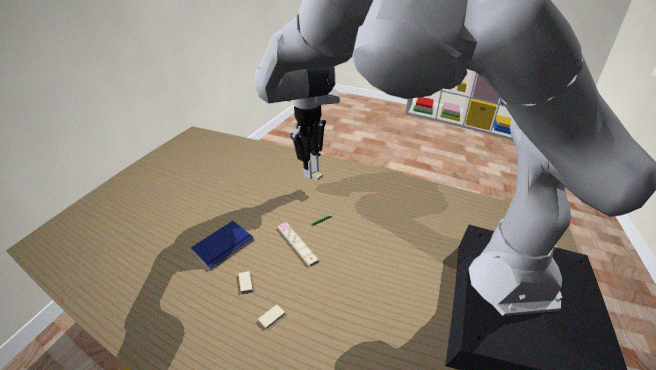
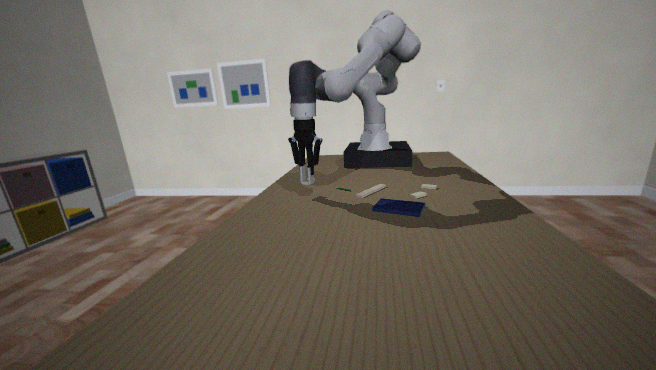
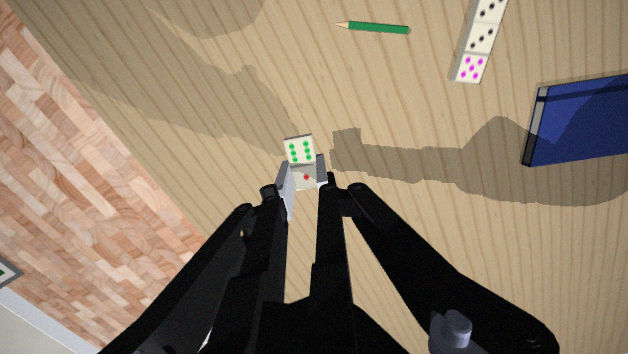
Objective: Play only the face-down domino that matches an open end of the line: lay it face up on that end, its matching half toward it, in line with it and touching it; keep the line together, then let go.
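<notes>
My gripper (image 1: 312, 174) (image 2: 307, 181) (image 3: 305, 169) is shut on a white domino (image 3: 301, 150), held face up above the table near its far edge. Its six green pips stick out past the fingertips and its one red pip lies between them. The line of dominoes (image 1: 298, 244) (image 2: 371, 191) (image 3: 484, 37) lies face up, apart from the gripper, with five magenta pips at one end and one red pip at the other. Two face-down dominoes, one (image 1: 245, 282) (image 2: 419, 195) nearer the line and another (image 1: 271, 317) (image 2: 429, 186) farther off, lie beside it.
A dark blue book (image 1: 222, 244) (image 2: 399, 207) (image 3: 580, 120) lies near the magenta end of the line. A green pencil (image 1: 322, 220) (image 2: 343, 189) (image 3: 378, 27) lies on the other side. The black robot base (image 1: 590, 320) (image 2: 377, 159) stands at one end of the table (image 1: 125, 175) (image 2: 320, 280).
</notes>
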